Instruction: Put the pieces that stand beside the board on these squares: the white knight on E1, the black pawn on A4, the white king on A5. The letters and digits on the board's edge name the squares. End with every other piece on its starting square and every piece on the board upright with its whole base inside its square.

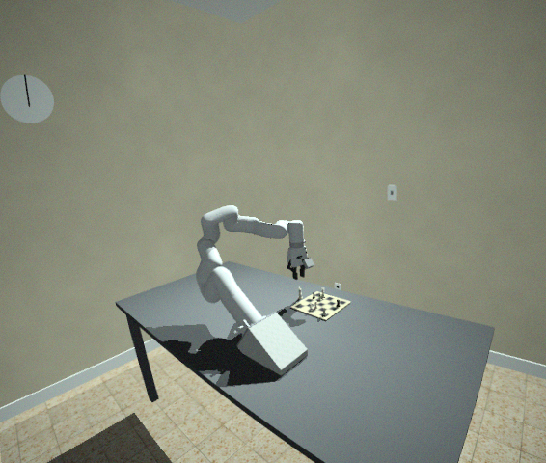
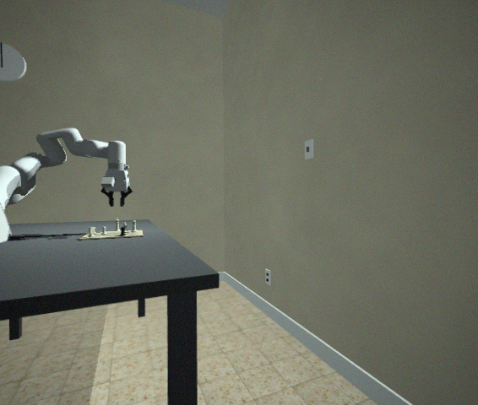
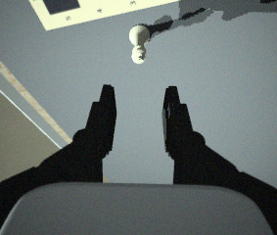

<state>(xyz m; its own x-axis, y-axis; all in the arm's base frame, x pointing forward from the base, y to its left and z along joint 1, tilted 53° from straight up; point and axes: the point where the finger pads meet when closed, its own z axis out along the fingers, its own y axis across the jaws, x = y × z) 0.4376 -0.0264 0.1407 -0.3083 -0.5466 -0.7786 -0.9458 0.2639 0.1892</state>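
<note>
Right now the white king is 110 mm below my hand. The rest, counted from my hand: black pawn: 120 mm below, 70 mm to the right, 30 mm ahead; white knight: 210 mm to the right, 120 mm below, 100 mm behind; chessboard: 140 mm to the right, 140 mm below, 10 mm behind.
</note>
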